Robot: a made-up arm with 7 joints. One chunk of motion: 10 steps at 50 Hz.
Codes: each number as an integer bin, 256 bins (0 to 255) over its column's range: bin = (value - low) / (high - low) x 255, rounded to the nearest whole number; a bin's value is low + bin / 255 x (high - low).
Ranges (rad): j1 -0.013..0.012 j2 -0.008..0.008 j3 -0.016..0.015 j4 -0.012..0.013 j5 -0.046..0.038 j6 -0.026..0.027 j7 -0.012..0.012
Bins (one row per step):
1: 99 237 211 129 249 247 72
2: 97 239 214 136 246 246 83
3: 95 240 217 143 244 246 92
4: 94 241 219 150 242 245 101
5: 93 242 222 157 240 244 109
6: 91 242 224 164 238 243 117
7: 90 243 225 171 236 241 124
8: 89 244 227 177 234 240 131
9: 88 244 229 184 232 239 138
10: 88 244 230 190 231 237 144
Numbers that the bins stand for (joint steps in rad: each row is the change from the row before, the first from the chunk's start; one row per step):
1: -0.00329 0.00687 0.00965 0.00065 0.03602 0.02534 -0.00522
2: -0.00349 0.00700 0.01002 0.00133 0.03504 0.02513 -0.00419
3: -0.00369 0.00706 0.01038 0.00202 0.03438 0.02513 -0.00334
4: -0.00378 0.00712 0.01062 0.00271 0.03372 0.02492 -0.00249
5: -0.00388 0.00718 0.01099 0.00339 0.03306 0.02471 -0.00174
6: -0.00408 0.00718 0.01123 0.00408 0.03240 0.02451 -0.00099
7: -0.00418 0.00725 0.01135 0.00476 0.03174 0.02409 -0.00033
8: -0.00427 0.00731 0.01160 0.00535 0.03108 0.02388 0.00033
9: -0.00437 0.00731 0.01184 0.00604 0.03042 0.02367 0.00099
10: -0.00437 0.00731 0.01196 0.00663 0.03009 0.02326 0.00155

